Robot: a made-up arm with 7 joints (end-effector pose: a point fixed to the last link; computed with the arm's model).
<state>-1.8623 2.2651 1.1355 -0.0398 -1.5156 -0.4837 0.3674</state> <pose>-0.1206 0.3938 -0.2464 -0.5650 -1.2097 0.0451</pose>
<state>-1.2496 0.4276 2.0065 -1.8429 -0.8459 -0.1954 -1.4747</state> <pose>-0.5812 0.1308 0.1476 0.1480 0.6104 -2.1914</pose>
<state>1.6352 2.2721 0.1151 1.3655 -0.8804 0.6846 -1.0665</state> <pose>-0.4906 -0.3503 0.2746 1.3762 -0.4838 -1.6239</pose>
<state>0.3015 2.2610 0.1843 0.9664 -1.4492 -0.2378 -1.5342</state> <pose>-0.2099 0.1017 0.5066 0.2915 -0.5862 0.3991</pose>
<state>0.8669 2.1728 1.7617 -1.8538 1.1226 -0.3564 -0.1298</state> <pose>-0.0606 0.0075 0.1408 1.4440 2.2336 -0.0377</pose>
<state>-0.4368 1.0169 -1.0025 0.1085 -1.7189 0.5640 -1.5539</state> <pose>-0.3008 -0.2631 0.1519 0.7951 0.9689 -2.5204</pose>
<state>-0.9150 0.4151 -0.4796 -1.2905 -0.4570 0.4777 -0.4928</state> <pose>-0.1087 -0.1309 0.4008 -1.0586 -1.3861 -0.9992</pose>
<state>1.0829 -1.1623 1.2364 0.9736 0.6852 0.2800 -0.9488</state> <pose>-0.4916 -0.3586 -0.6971 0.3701 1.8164 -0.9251</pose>
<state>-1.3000 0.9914 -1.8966 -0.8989 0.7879 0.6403 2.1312</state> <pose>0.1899 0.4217 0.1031 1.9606 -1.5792 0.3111</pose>
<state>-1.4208 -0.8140 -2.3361 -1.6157 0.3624 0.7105 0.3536</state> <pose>-0.2814 0.0670 0.0707 1.3957 0.5724 1.7876</pose>
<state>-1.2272 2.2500 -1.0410 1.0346 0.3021 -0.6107 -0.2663</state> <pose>-0.5958 -0.2950 -0.2289 1.2211 1.1518 -2.3175</pose>
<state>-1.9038 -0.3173 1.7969 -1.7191 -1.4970 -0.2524 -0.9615</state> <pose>-0.6350 0.0381 0.1461 -0.4418 -1.3046 -2.1748</pose>
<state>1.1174 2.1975 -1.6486 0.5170 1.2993 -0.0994 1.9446</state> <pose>0.0083 0.3511 -0.4866 -0.7847 1.0980 -2.6847</pose>
